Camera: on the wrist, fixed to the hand. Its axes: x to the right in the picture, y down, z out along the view.
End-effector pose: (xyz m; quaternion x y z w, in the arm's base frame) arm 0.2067 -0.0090 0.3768 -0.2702 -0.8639 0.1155 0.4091
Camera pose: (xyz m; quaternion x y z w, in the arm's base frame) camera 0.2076 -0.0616 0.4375 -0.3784 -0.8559 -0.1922 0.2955
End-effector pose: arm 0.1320 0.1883 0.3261 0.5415 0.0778 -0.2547 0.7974
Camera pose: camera 0.1123 0.2025 0.2496 0.2370 0.1696 -0.2263 0.9294
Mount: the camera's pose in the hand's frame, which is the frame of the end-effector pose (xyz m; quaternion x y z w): 0.0091 -0.0687 -0.0406 -0.3399 0.0008 -0.0171 0.9403
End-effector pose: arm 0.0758 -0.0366 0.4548 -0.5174 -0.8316 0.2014 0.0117
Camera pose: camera 0.0220 -0.0420 0.5142 0.4764 0.8593 0.0939 0.1608
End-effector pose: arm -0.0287 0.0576 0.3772 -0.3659 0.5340 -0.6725 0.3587
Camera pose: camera -0.0749 0.0800 0.4390 -0.4746 0.7248 -0.4573 0.2010
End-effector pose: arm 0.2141 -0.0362 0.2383 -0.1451 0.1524 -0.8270 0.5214
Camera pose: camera 0.1379 -0.0122 0.2297 -0.3156 0.4223 -0.7348 0.4267
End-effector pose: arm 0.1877 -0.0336 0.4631 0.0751 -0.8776 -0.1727 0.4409
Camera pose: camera 0.2133 -0.1096 0.4669 -0.0641 -0.7649 -0.4682 0.4378
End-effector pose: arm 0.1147 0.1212 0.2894 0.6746 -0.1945 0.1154 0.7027
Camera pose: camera 0.1568 0.1563 0.2307 0.3987 -0.2100 0.0309 0.8922
